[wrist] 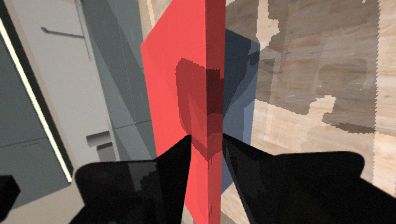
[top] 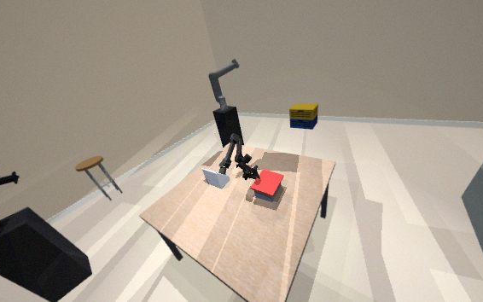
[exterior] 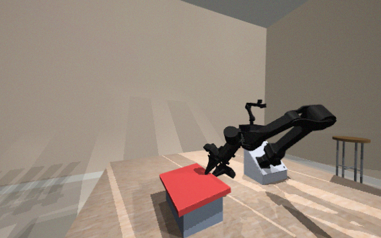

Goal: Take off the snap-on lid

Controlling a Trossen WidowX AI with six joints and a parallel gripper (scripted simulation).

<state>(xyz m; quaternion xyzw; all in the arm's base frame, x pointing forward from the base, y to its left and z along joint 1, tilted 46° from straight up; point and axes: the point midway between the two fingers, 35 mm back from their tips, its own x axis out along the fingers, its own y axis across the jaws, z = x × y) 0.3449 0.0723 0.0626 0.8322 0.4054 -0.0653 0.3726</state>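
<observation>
The lid lies 8 cm ahead of my gripper tip and 1 cm to the left of it. Round my gripper tip: storage box (7 cm ahead, 6 cm below, 1 cm to the left).
</observation>
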